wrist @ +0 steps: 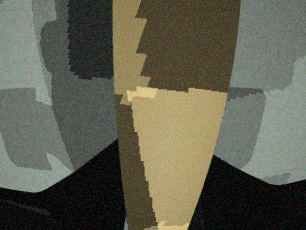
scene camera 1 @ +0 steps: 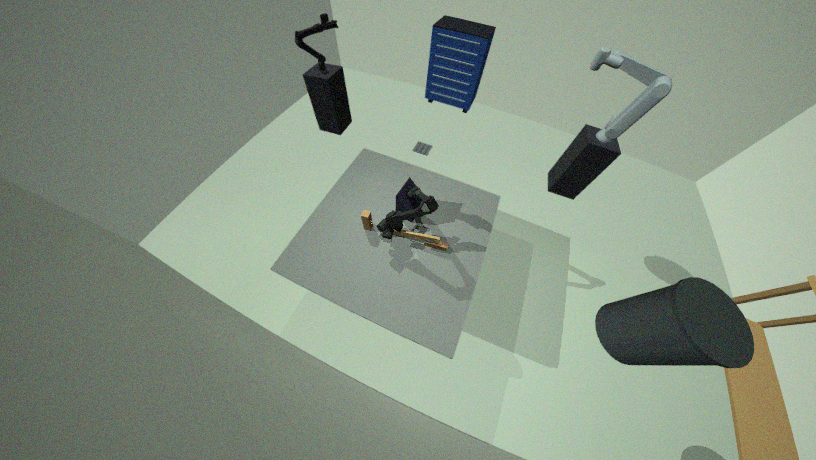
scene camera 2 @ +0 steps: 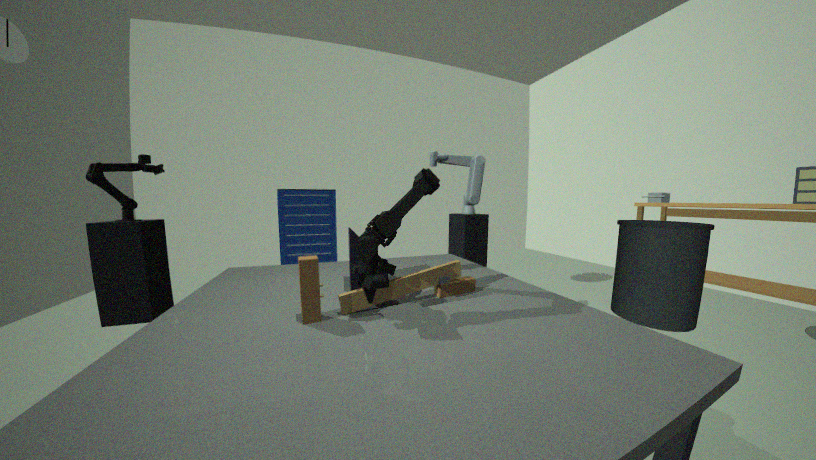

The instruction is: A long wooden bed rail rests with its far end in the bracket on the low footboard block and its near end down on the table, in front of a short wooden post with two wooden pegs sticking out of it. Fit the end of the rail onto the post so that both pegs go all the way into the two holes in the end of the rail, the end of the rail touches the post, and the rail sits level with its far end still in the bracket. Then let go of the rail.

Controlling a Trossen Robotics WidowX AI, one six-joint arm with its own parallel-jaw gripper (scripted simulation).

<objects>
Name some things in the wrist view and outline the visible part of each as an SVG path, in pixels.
My gripper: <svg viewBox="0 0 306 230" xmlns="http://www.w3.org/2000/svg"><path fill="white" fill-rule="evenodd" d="M213 155L209 172L206 175L204 186L202 186L196 211L194 211L192 219L190 219L188 230L306 230L306 180L283 184L283 186L282 184L279 184L279 186L274 184L273 186L273 184L266 183L265 180L262 182L261 179L254 178L253 175L250 176L247 172L238 170L237 167L233 167L231 164ZM118 139L110 143L110 146L106 147L104 151L98 152L93 159L85 163L85 166L81 166L73 174L68 175L68 178L60 180L59 183L53 184L53 186L45 191L23 192L0 187L0 230L124 230L126 207L124 191L122 191L120 158L118 158Z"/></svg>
A wooden rail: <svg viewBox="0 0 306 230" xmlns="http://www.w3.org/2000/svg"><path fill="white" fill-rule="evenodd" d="M113 0L114 102L116 102L118 158L120 158L122 191L124 191L128 230L188 230L190 219L192 219L193 213L196 211L202 186L204 186L206 175L209 172L218 134L220 134L222 118L224 118L225 114L224 108L229 94L231 70L233 70L234 52L235 48L237 48L235 43L237 43L241 0Z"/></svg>
</objects>
